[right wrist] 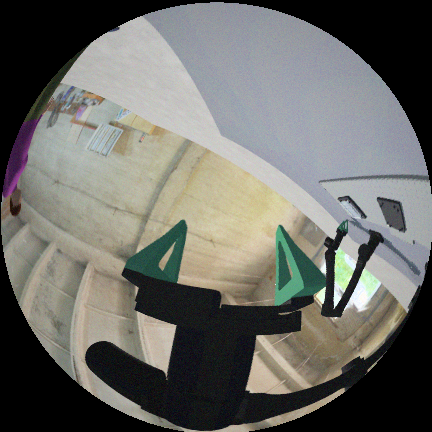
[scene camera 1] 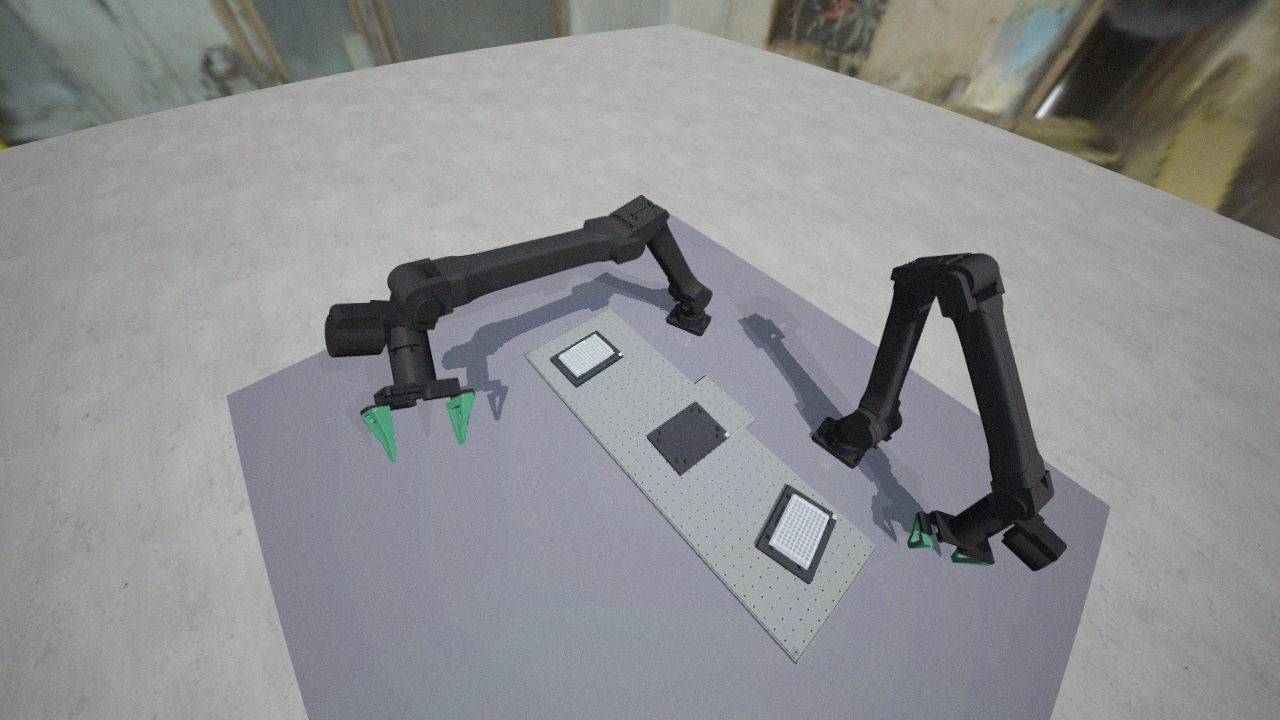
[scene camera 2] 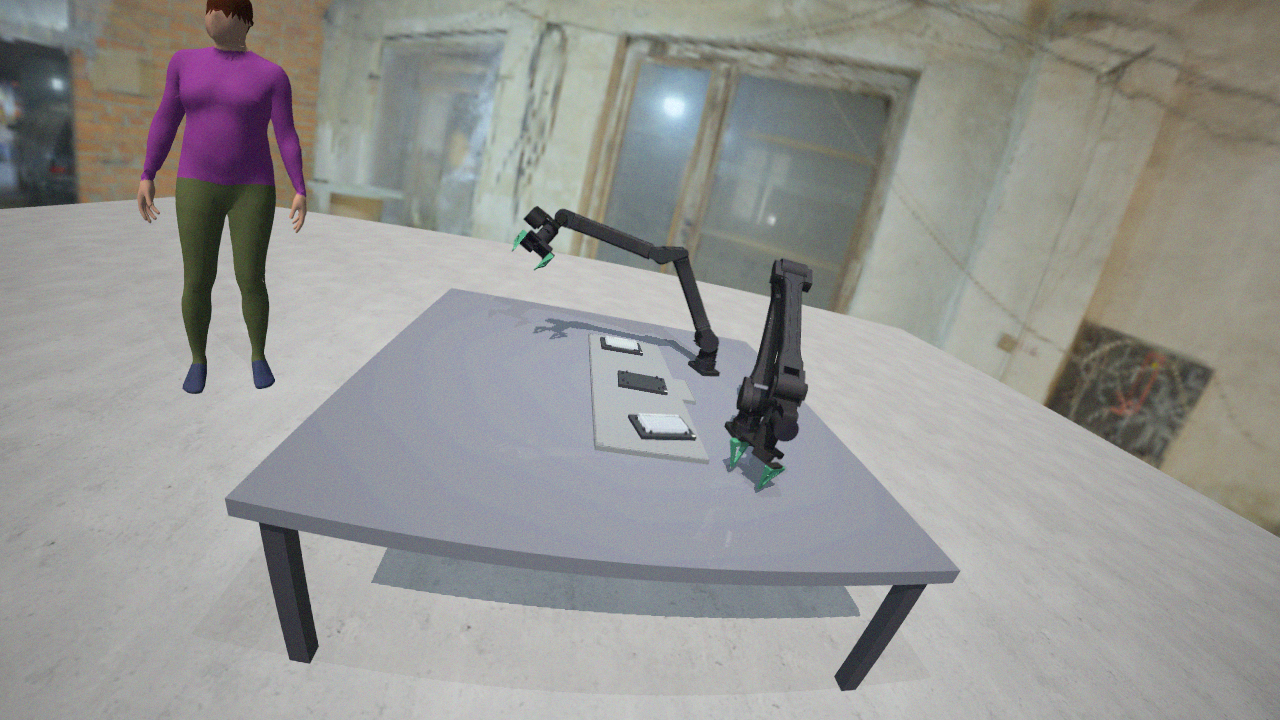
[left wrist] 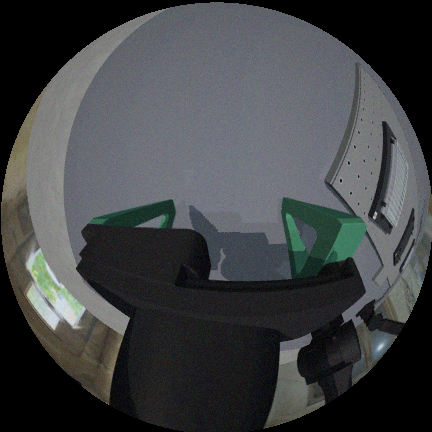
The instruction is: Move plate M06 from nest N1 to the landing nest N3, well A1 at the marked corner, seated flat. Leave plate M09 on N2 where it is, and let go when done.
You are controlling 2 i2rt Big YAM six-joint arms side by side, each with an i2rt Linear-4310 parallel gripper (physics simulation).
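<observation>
A white well plate [scene camera 1: 802,531] [scene camera 2: 662,422] [left wrist: 399,185] lies flat in the dark nest at the lower right of scene camera 1. A second white plate [scene camera 1: 587,355] [scene camera 2: 621,342] lies in the nest at the upper left there. The middle dark nest [scene camera 1: 687,437] [scene camera 2: 641,382] [right wrist: 392,214] is empty. Each nest has a small white mark at one corner. Plate and nest labels and well A1 are too small to read. My left gripper [scene camera 1: 939,548] [scene camera 2: 747,478] [left wrist: 226,204] is open and empty, beside the board. My right gripper [scene camera 1: 427,451] [scene camera 2: 527,259] [right wrist: 230,225] is open and empty, high and away from the nests.
The three nests stand in a row on a grey perforated board [scene camera 1: 716,501] [scene camera 2: 611,429] [left wrist: 357,165], which has a small tab by the middle nest. The board lies on a grey-violet table [scene camera 1: 465,582] [scene camera 2: 429,474]. A person [scene camera 2: 223,116] stands beyond the table at the left of scene camera 2.
</observation>
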